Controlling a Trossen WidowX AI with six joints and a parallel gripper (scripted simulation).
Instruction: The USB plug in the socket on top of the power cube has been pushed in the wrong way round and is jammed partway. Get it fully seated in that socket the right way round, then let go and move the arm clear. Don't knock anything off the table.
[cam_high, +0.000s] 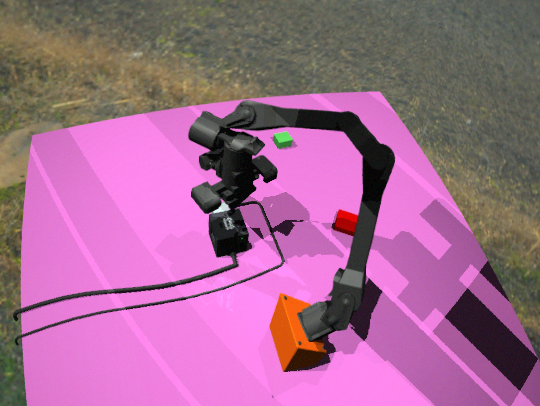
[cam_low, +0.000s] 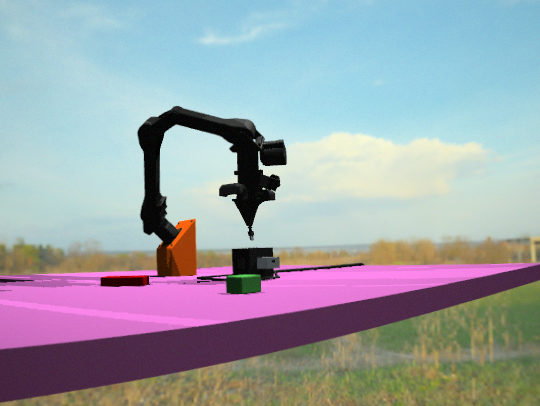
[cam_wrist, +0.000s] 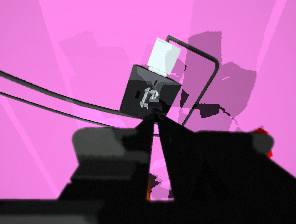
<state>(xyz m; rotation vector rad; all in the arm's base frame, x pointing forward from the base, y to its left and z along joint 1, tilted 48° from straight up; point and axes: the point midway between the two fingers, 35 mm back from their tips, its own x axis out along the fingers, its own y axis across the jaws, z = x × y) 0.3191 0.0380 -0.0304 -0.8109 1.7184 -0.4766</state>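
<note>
The USB plug is 2 cm below my gripper tip. Round my gripper tip: green block (29 cm ahead, 26 cm to the right, 12 cm below); then red block (5 cm behind, 32 cm to the right, 12 cm below).
</note>
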